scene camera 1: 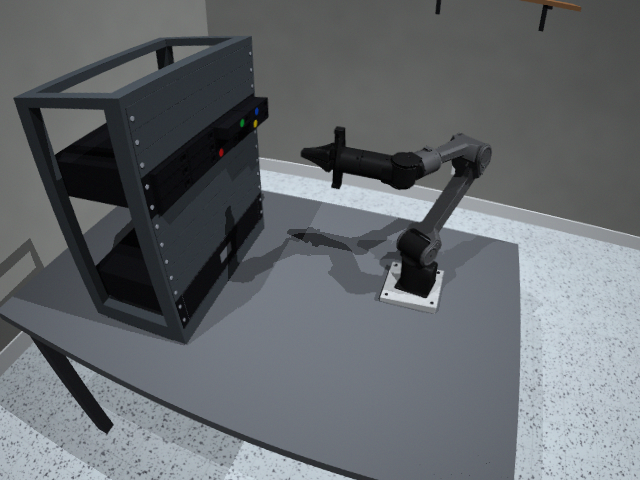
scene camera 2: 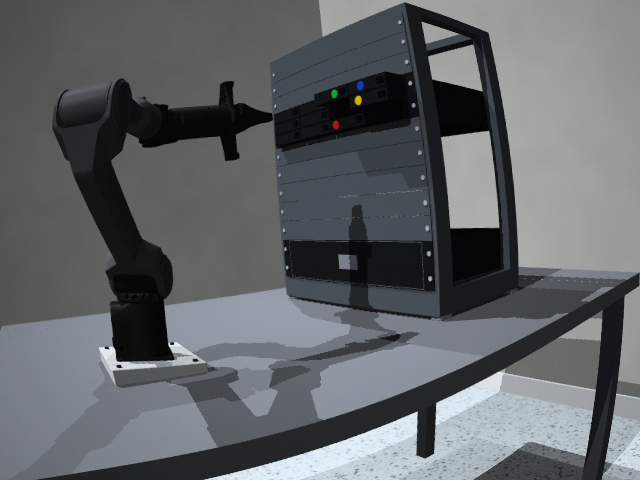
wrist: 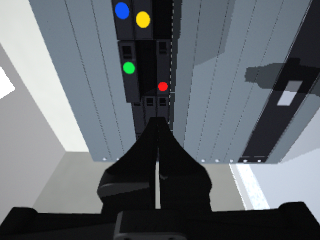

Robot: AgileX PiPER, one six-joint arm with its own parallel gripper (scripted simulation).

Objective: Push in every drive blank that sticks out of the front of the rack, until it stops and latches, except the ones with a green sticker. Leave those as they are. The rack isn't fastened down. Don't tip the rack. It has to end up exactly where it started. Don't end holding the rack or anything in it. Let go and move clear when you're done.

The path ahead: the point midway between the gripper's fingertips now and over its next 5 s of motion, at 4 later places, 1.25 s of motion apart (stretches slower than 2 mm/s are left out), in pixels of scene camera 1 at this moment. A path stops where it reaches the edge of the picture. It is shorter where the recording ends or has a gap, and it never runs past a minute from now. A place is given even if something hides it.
My gripper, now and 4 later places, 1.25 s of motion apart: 302, 152; 309, 112; 319, 80; 300, 108; 304, 124
